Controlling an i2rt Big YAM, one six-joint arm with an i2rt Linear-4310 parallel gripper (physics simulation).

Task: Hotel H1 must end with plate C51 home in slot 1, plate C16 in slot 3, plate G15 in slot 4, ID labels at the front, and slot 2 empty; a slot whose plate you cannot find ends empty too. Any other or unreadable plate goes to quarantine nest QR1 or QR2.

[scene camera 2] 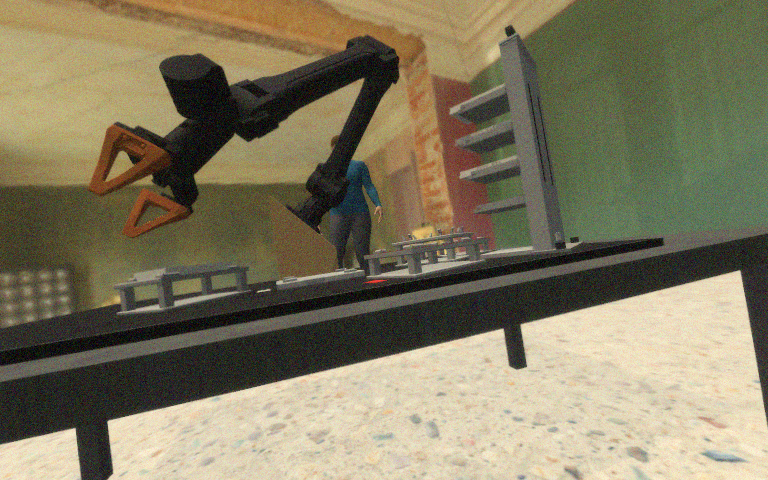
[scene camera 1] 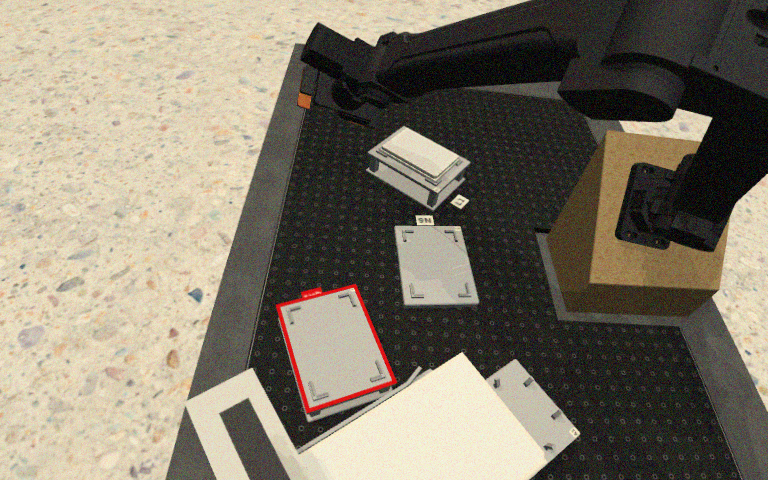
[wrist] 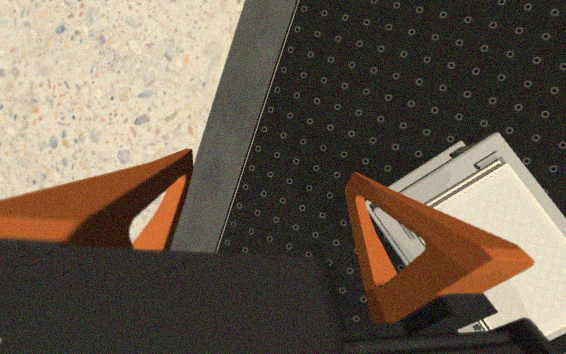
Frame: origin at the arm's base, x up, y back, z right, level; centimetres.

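Seen in the pictures: gripper, fingertip midpoint: [scene camera 2: 112,217] [scene camera 1: 325,111] [wrist: 277,170]; arm's base, link origin: [scene camera 2: 301,223] [scene camera 1: 647,206].
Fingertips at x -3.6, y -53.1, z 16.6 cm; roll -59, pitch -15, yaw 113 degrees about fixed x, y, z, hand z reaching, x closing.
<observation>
Pixels of each thing's middle, then the offset from my fingertips to it. "spot": a spot on its surface instead.
- cream plate, body centre: [wrist: 500,255] [scene camera 1: 420,153] [scene camera 2: 187,270] dx -7.0, dy +18.2, dz +0.7 cm
- hotel tower, body centre: [scene camera 2: 512,148] dx +8.7, dy +14.4, dz -63.7 cm
- lowest shelf, body centre: [scene camera 2: 506,207] dx -2.9, dy +16.7, dz -61.8 cm
- large cream surface, surface spot: [scene camera 1: 424,418] spot: dx +20.3, dy +17.3, dz -58.7 cm
- low grey nest, body centre: [scene camera 1: 434,263] [scene camera 2: 318,277] dx -11.8, dy +22.6, dz -21.5 cm
- tag, body centre: [scene camera 1: 424,220] dx -12.7, dy +20.7, dz -11.2 cm
- red-outlined raised nest, body centre: [scene camera 1: 333,348] [scene camera 2: 424,257] dx -10.4, dy +8.8, dz -40.1 cm
- pinned grey platform, body centre: [scene camera 1: 496,435] [scene camera 2: 433,246] dx -8.9, dy +31.1, dz -49.6 cm
My gripper [scene camera 1: 331,111] [scene camera 2: 107,212] [wrist: 277,170] is open and empty, high above the table near its far left edge. A cream plate [scene camera 1: 420,150] [wrist: 505,225] lies on a raised grey stand [scene camera 1: 370,152] [wrist: 530,187]. In the wrist view it is right of the gap, partly behind the right finger. The plate's ID is not readable. The hotel tower [scene camera 2: 532,141] has four shelves in scene camera 2. The upper three look thicker than the lowest shelf [scene camera 2: 501,204]; what they hold I cannot tell. A large cream surface [scene camera 1: 424,418] shows at the hotel in scene camera 1.
A low grey nest [scene camera 1: 436,266] has a tag [scene camera 1: 424,220] by it. A red-outlined raised nest [scene camera 1: 336,348] stands nearer the hotel. A pinned grey platform [scene camera 1: 529,399] is partly hidden beside the cream surface. The arm's base stands on a brown block [scene camera 1: 651,266]. A raised border [scene camera 1: 226,283] edges the table.
</observation>
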